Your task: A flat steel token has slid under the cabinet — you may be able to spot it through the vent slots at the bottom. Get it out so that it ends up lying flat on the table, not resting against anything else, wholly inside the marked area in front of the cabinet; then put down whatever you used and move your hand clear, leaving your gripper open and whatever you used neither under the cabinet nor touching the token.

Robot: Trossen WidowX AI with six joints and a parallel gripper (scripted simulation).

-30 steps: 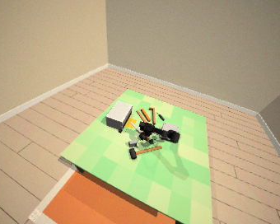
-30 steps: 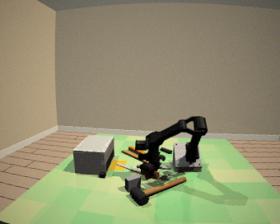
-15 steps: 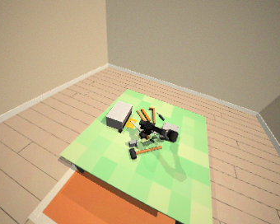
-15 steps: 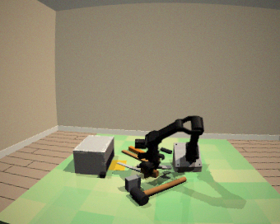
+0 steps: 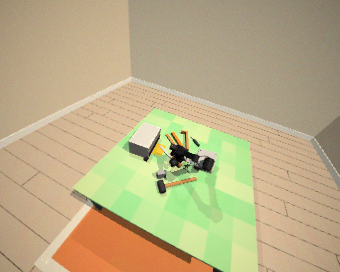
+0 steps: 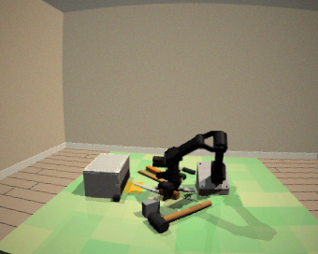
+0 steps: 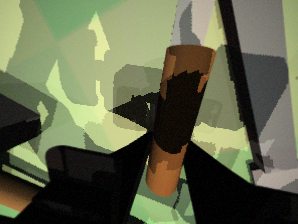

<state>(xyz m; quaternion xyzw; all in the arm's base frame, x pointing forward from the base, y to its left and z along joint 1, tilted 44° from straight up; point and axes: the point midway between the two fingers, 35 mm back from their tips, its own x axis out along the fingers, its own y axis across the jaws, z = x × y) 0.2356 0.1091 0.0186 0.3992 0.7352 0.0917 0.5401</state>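
Now: the flat grey tool 90 mm to the right of my gripper tip and 40 mm behind it. Round my gripper tip: small grey block 170 mm to the left, 90 mm ahead, 20 mm above; steel token 380 mm ahead, 100 mm to the right, 10 mm below.
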